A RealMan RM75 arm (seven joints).
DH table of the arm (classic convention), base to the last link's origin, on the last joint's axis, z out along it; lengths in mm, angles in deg. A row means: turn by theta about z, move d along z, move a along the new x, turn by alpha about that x. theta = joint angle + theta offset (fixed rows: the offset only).
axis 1: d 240.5; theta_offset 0; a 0; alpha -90
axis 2: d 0; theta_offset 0; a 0; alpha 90
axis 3: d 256; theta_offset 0; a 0; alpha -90
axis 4: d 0; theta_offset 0; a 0; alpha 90
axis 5: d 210; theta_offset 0; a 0; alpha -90
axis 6: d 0; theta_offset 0; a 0; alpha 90
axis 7: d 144; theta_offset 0; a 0; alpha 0
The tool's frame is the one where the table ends.
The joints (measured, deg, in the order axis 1, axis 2, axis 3, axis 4, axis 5, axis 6, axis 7), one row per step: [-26.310, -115.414, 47.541, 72.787, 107.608, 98.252, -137.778]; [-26.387, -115.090, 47.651, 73.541, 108.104, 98.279, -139.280]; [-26.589, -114.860, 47.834, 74.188, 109.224, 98.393, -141.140]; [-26.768, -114.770, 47.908, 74.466, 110.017, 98.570, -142.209]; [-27.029, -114.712, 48.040, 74.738, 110.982, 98.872, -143.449]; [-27.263, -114.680, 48.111, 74.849, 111.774, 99.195, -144.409]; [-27.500, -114.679, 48.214, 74.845, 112.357, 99.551, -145.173]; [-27.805, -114.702, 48.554, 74.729, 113.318, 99.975, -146.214]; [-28.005, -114.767, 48.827, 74.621, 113.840, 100.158, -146.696]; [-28.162, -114.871, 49.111, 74.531, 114.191, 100.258, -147.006]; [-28.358, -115.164, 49.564, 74.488, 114.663, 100.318, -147.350]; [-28.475, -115.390, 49.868, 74.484, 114.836, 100.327, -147.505]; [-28.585, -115.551, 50.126, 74.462, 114.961, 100.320, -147.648]
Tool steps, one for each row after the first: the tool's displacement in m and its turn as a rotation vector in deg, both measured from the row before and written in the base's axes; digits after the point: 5 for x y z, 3 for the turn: [0.00066, 0.00061, 0.00273, -0.112, 0.577, 0.902]; [0.00002, 0.00069, 0.00113, -0.530, 0.884, 1.408]; [-0.00015, 0.00032, 0.00013, -0.452, 0.546, 0.870]; [0.00008, 0.00025, -0.00046, -0.685, 0.634, 0.977]; [-0.00012, 0.00008, -0.00062, -0.641, 0.467, 0.812]; [0.00022, -0.00007, -0.00103, -0.692, 0.294, 0.597]; [-0.00017, -0.00017, -0.00248, -1.124, 0.572, 0.928]; [0.00023, 0.00001, -0.00198, -0.659, 0.317, 0.402]; [0.00051, -0.00001, -0.00202, -0.534, 0.204, 0.210]; [0.00122, -0.00011, -0.00359, -0.708, 0.232, 0.162]; [0.00121, -0.00010, -0.00241, -0.411, 0.039, -0.024]; [0.00103, 0.00001, -0.00188, -0.331, 0.031, -0.015]
